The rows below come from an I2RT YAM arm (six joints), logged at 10 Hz.
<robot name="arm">
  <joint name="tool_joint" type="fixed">
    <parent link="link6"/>
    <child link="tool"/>
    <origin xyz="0 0 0" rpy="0 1.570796 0"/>
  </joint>
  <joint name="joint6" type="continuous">
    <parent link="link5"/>
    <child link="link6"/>
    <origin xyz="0.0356 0 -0.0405" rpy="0 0 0"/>
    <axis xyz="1 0 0"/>
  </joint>
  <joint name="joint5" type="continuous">
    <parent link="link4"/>
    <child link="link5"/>
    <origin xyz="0.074 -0.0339 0.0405" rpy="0 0 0"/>
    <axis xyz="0 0 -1"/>
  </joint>
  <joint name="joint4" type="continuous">
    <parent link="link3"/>
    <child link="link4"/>
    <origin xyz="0.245 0.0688 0.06" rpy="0 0 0"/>
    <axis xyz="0 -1 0"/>
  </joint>
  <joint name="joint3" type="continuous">
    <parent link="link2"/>
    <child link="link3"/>
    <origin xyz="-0.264 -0.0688 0" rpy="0 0 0"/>
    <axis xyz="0 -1 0"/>
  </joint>
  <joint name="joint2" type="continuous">
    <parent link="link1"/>
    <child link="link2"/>
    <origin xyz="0.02 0.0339 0.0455" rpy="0 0 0"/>
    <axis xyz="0 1 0"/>
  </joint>
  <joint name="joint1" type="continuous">
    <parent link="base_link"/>
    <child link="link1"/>
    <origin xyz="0 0 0.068" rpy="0 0 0"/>
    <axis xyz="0 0 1"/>
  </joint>
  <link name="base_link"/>
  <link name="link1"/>
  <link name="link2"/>
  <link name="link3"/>
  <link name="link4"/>
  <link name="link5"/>
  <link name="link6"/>
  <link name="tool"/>
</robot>
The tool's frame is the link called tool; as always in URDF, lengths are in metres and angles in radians. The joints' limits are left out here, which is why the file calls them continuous.
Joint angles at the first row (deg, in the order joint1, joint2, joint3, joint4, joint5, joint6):
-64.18, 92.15, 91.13, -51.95, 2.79, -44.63
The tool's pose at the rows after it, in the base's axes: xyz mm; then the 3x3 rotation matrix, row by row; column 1 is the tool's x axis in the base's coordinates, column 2 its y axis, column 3 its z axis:
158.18, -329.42, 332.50; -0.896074, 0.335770, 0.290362; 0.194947, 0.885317, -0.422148; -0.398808, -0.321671, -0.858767
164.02, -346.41, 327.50; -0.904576, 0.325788, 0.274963; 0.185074, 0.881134, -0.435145; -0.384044, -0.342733, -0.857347
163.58, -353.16, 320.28; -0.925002, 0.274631, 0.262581; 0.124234, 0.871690, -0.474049; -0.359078, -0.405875, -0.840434
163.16, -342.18, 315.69; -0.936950, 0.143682, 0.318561; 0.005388, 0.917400, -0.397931; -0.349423, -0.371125, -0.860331
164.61, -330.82, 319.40; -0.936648, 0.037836, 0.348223; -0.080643, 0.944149, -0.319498; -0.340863, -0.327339, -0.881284
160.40, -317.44, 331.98; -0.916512, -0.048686, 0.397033; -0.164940, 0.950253, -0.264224; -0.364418, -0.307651, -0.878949
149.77, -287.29, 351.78; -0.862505, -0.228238, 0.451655; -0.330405, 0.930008, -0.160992; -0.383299, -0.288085, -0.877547
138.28, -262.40, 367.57; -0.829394, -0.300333, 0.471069; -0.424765, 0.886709, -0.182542; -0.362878, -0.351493, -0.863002
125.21, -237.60, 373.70; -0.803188, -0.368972, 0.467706; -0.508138, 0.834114, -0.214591; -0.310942, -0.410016, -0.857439
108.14, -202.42, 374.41; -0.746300, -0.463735, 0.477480; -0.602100, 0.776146, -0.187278; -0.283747, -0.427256, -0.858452
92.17, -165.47, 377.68; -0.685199, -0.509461, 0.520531; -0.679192, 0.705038, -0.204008; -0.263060, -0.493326, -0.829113
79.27, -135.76, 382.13; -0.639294, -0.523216, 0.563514; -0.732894, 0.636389, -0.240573; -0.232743, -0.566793, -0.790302
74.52, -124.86, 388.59; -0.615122, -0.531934, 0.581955; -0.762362, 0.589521, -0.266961; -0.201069, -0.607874, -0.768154
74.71, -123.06, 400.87; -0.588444, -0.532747, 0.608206; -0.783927, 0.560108, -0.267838; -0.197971, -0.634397, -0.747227
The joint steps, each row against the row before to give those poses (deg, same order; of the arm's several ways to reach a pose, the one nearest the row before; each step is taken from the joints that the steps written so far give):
-0.63, 7.28, 6.65, -5.91, -7.56, -2.29
-0.20, 3.75, 3.32, 0.72, 1.02, -1.09
-0.35, 0.24, -1.83, 4.02, 1.40, -4.14
0.20, -1.33, -2.08, -2.06, -4.65, -6.54
0.64, -0.58, 0.80, -4.86, -3.19, -4.74
-0.08, -1.93, 0.79, -4.20, -4.01, -4.54
0.00, -4.28, 0.22, -8.33, -5.61, -10.21
0.00, -5.67, -2.50, -1.27, -0.51, -5.14
-0.13, -6.15, -4.49, -0.03, 0.97, -5.32
-0.30, -7.43, -5.57, -3.12, -1.37, -7.05
-0.01, -8.70, -5.33, -0.76, -1.97, -4.57
0.00, -7.25, -3.22, -0.07, -1.47, -2.77
0.04, -2.39, 0.24, -0.18, -0.33, -1.80
0.05, 0.71, 3.18, -1.09, -1.46, -1.01

